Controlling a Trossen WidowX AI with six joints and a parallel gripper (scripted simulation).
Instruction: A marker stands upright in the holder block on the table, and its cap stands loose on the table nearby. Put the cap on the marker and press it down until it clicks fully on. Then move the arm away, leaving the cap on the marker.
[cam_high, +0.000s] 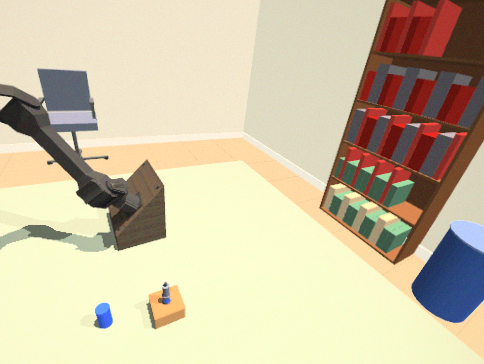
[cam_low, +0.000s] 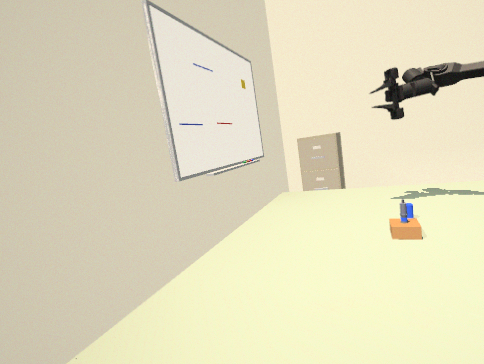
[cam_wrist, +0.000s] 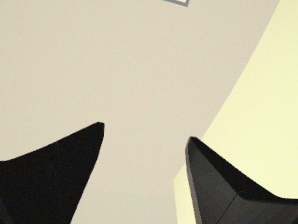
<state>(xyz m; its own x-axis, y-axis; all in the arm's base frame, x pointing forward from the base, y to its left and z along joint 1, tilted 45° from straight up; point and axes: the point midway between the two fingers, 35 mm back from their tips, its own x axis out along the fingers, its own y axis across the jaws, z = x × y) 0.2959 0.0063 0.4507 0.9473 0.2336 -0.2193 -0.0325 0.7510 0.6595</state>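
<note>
My gripper tip is 38 cm above the blue cap, 20 cm to the right of it and 9 cm past it. Round my gripper tip: holder block 39 cm below, 33 cm to the left, 7 cm behind.
</note>
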